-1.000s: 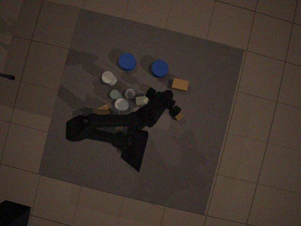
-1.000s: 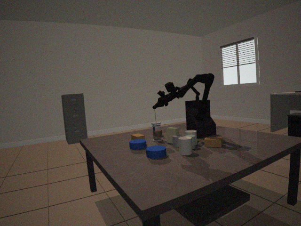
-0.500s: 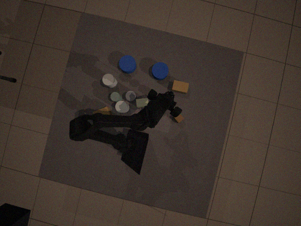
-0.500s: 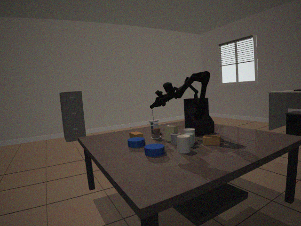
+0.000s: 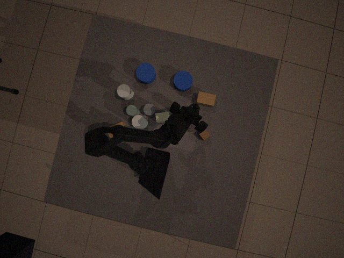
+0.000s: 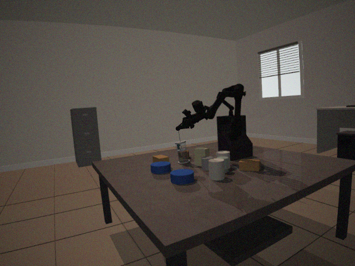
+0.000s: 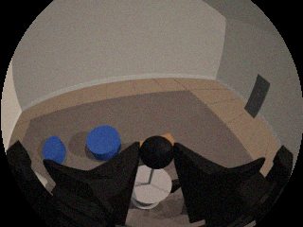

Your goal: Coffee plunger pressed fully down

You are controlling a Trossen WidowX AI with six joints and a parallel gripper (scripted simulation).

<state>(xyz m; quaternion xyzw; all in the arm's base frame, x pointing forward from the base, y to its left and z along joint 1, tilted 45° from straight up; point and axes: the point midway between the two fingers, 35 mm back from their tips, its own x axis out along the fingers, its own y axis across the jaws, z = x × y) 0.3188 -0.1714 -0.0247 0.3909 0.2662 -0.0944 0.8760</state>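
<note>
Now: the coffee press 2 cm behind my gripper tip, 1 cm to the right of it and 12 cm below it. Round my gripper tip: grey cylinder 5 cm behind, 25 cm to the left, 20 cm below; greenish cylinder 8 cm behind, 35 cm to the left, 19 cm below; pale yellow box 8 cm behind, 16 cm to the left, 18 cm below.
</note>
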